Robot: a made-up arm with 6 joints.
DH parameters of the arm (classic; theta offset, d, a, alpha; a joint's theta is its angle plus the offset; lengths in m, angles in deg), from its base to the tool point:
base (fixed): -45 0 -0.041 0
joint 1: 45 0.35 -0.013 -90
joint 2: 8.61 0 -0.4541 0
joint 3: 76.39 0.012 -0.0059 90
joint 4: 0 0.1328 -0.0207 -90
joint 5: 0 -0.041 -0.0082 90
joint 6: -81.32 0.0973 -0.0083 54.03
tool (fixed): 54.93 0.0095 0 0
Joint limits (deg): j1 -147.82..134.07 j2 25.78..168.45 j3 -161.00..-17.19 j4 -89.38..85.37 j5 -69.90..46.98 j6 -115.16..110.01
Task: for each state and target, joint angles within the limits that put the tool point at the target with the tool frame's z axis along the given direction. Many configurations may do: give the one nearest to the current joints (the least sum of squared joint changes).
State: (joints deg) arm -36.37 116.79 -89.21 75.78 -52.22 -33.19
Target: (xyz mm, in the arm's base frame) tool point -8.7 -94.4 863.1 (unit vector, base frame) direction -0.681 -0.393 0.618
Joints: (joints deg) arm -23.61 70.71 -80.15 66.73 -59.03 -38.83
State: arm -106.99 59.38 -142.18 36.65 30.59 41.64
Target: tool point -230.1 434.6 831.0 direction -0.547 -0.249 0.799
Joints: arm -65.45 25.89 -134.89 34.72 30.95 48.33
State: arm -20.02 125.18 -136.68 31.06 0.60 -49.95
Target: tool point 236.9 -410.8 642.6 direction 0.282 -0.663 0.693
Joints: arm -54.16 122.30 -100.84 46.68 -9.43 -48.56
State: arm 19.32 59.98 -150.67 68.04 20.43 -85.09
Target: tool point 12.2 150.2 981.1 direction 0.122 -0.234 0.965
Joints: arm 64.62 79.82 -130.06 85.37 17.79 -63.49
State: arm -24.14 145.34 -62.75 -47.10 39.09 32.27
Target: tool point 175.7 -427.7 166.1 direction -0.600 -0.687 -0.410
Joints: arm -59.95 168.35 -89.10 -35.45 46.98 74.16
